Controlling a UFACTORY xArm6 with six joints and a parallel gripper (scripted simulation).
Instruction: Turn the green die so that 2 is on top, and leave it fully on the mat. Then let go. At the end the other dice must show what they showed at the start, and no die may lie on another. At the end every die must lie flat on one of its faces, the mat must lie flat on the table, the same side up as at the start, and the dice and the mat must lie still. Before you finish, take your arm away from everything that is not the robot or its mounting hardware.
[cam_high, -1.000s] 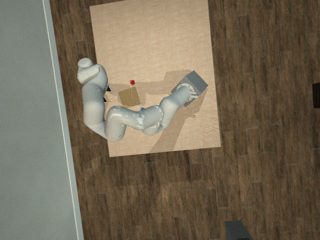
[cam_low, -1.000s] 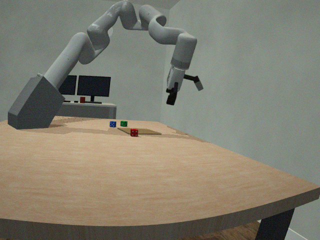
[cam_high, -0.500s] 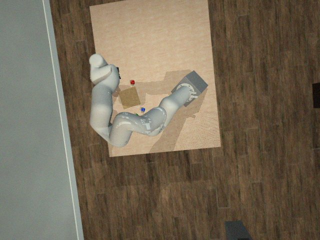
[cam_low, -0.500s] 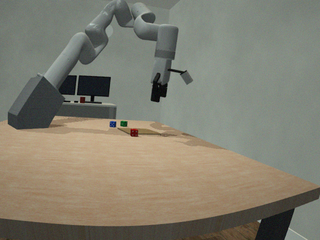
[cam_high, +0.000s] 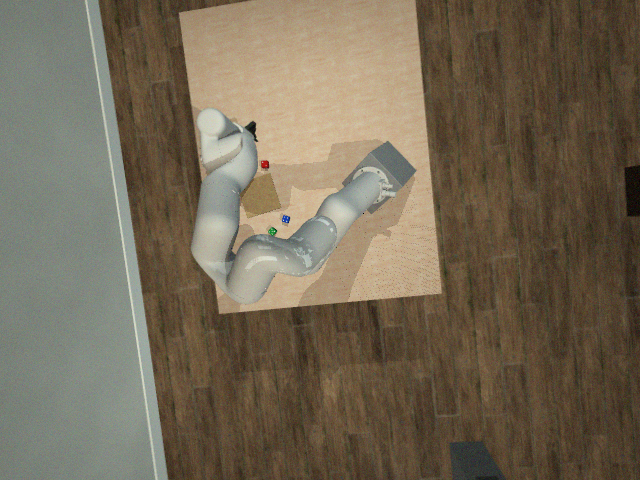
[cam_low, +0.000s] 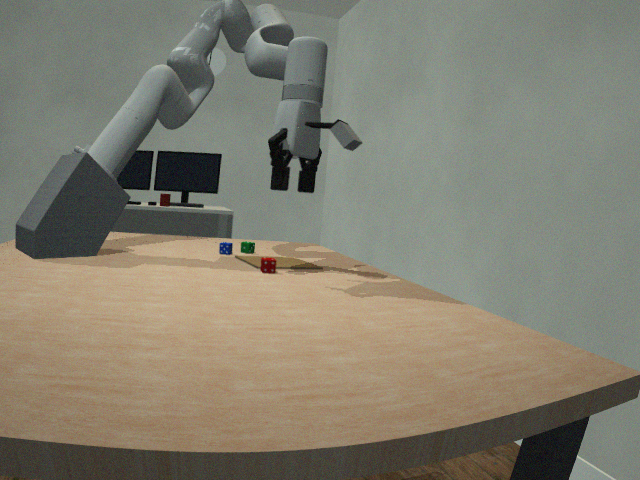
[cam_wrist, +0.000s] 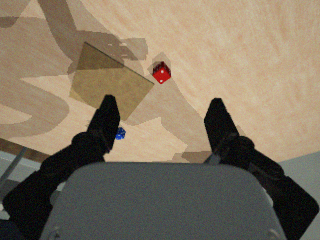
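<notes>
Right now the red die is 15 cm below my hand, 3 cm behind it and 2 cm to the left of it. From my hand the other things lie so: tan mat 16 cm below, 14 cm to the left, 3 cm behind; blue die 21 cm to the left, 15 cm below, 15 cm behind; green die 27 cm to the left, 15 cm below, 11 cm behind.
</notes>
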